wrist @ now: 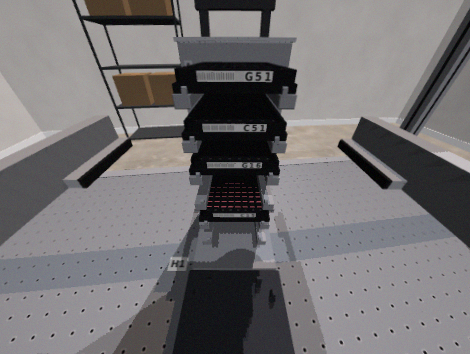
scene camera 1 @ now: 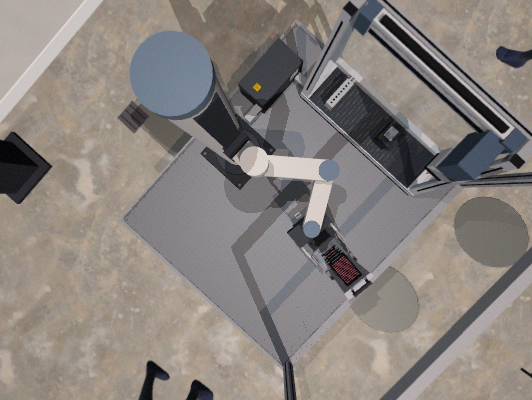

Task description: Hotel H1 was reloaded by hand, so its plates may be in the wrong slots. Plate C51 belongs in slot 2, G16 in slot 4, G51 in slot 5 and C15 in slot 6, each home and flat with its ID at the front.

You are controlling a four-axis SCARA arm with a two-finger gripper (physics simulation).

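Places are measured from the arm's base along level axes (x up, y right, z ahead), in millimetres.
Pixels of known places: gripper, between the fingertips: (wrist: 235,130) (scene camera 1: 331,253).
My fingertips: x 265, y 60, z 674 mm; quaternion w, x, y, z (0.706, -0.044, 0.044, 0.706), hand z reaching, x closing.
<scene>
For each thing: its top centre in the pictures, then the offset to it from my fingertips. "spot": a spot on its surface instead. Level surfaces: height alone.
- Hotel H1, a spot on its surface: (wrist: 235,50) (scene camera 1: 356,282) spot: dx +44, dy +19, dz +149 mm
- plate C51, centre of its top: (wrist: 234,103) dx -3, dy +10, dz +86 mm
- plate G16, centre of its top: (wrist: 234,134) dx -39, dy +10, dz +86 mm
- Plate C15, centre of its top: (wrist: 234,180) dx -110, dy +10, dz +86 mm
- H1 tag, centre of its top: (wrist: 178,263) dx -252, dy -94, dz +42 mm
- dark box, a spot on its surface: (scene camera 1: 272,72) spot: dx -137, dy -464, dz -786 mm
- framed dark deck, height of its surface: dx -203 mm
Hotel H1 (wrist: 235,50) (scene camera 1: 359,286) stands upright with black plates stacked flat, ID labels facing the wrist camera. From the top, plate G51 (wrist: 235,76) is in slot 6, plate C51 (wrist: 235,128) in slot 5 and plate G16 (wrist: 235,165) in slot 4. Slot 3 is empty. Plate C15 (wrist: 234,216), with a faint, hard-to-read label and red wells showing, is in slot 2; slot 1 below is empty. My gripper (wrist: 235,130) (scene camera 1: 334,256) is open and empty, its fingers wide apart on either side of the stack's front. Finger depth against the plates is hard to judge.
A black flat stand (wrist: 230,310) lies low in front of the hotel, near the H1 tag (wrist: 177,264). A dark box (scene camera 1: 272,72) stands beside the arm's column. A framed dark deck (scene camera 1: 365,120) stands at the upper right. A shelf rack (wrist: 132,19) is in the background.
</scene>
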